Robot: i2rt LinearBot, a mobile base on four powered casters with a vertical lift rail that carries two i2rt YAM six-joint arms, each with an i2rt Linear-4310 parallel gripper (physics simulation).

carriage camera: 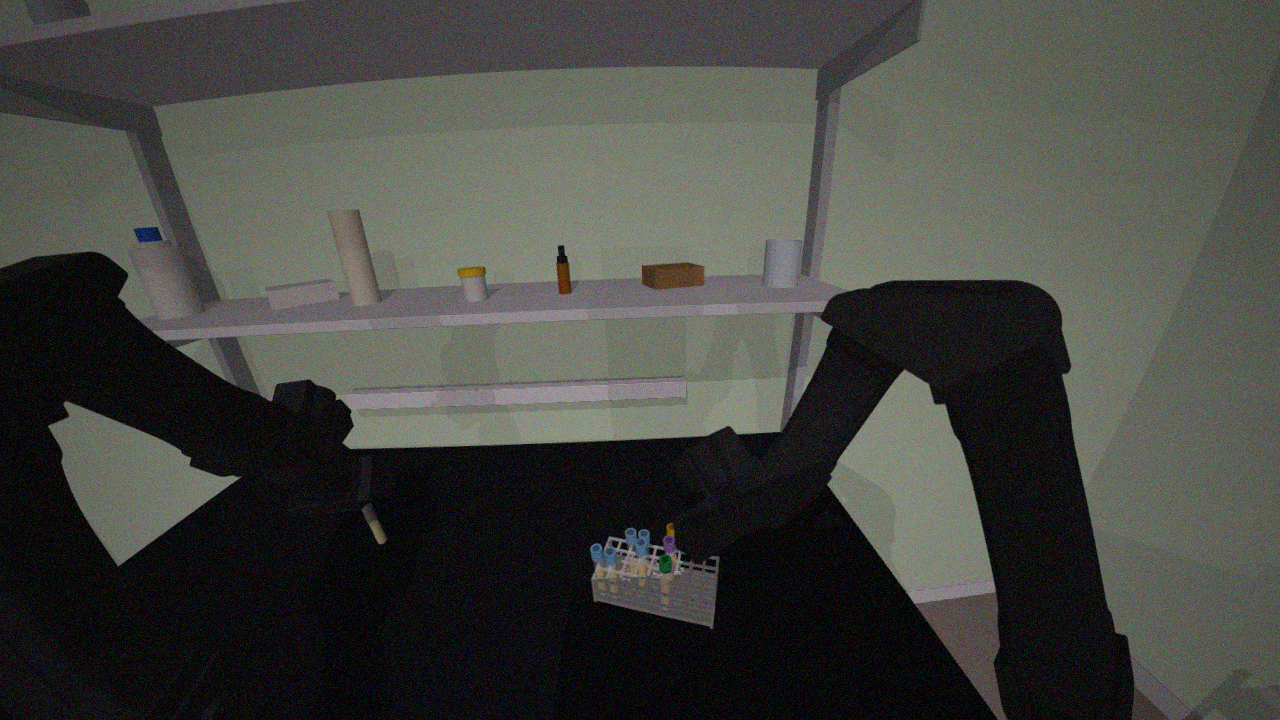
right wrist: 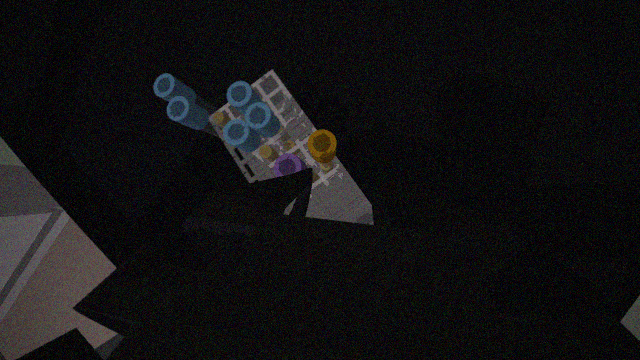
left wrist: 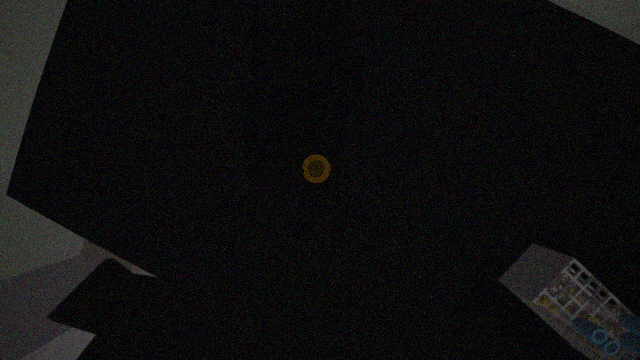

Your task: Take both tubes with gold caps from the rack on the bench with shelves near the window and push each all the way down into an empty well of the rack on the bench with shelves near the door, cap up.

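Places are measured from the left arm's base along level axes (x ahead, y left, z up), in millimetres.
Pixels of known places: left gripper, fingertip midpoint: (carriage camera: 361,500) (left wrist: 316,175); right gripper, fingertip midpoint: (carriage camera: 687,537) (right wrist: 342,178).
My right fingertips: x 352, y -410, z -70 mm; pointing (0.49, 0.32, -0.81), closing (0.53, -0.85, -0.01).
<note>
For each thing: its top centre in the pictures, then the offset to it from my right fingertips. "spot": a spot on its surface instead.
- second gold-capped tube, top centre: (right wrist: 321,147) (carriage camera: 673,527) dx +7, dy +23, dz +18 mm
- clear rack, top centre: (right wrist: 288,165) (carriage camera: 656,568) (left wrist: 596,320) dx -19, dy +52, dz -45 mm
- purple-capped tube, top centre: (right wrist: 291,168) (carriage camera: 670,538) dx -16, dy +30, dz +18 mm
- green-capped tube, surface spot: (carriage camera: 665,564) spot: dx -62, dy +43, dz +17 mm
- tall cylinder, surface spot: (carriage camera: 355,259) spot: dx +259, dy +596, dz +444 mm
- yellow-lidded jar, surface spot: (carriage camera: 473,284) spot: dx +242, dy +369, dz +388 mm
- dropper bottle, surface spot: (carriage camera: 563,273) spot: dx +278, dy +205, dz +396 mm
- brown box, surface spot: (carriage camera: 673,275) spot: dx +301, dy -11, dz +381 mm
My left gripper (carriage camera: 365,503) is shut on a gold-capped tube (carriage camera: 377,530) (left wrist: 316,168) above the black bench, left of the rack. The tube's pale lower end hangs below the fingers; its cap faces the left wrist camera. A second gold-capped tube (carriage camera: 670,529) (right wrist: 321,144) stands upright in the clear rack (carriage camera: 699,607) (left wrist: 530,270) (right wrist: 347,205), in its back part, beside the purple-capped tube (carriage camera: 669,543) (right wrist: 287,164). My right gripper (carriage camera: 687,535) is open, close to that gold cap, with nothing between its fingers. Its fingers are dark and hard to make out.
Several blue-capped tubes (carriage camera: 640,547) (right wrist: 258,115) and a green-capped tube (carriage camera: 665,564) share the rack. Behind the bench, a shelf (carriage camera: 519,315) carries a bottle (carriage camera: 168,282), a tall cylinder (carriage camera: 355,259), a yellow-lidded jar (carriage camera: 473,284), a dropper bottle (carriage camera: 563,273) and a brown box (carriage camera: 673,275).
</note>
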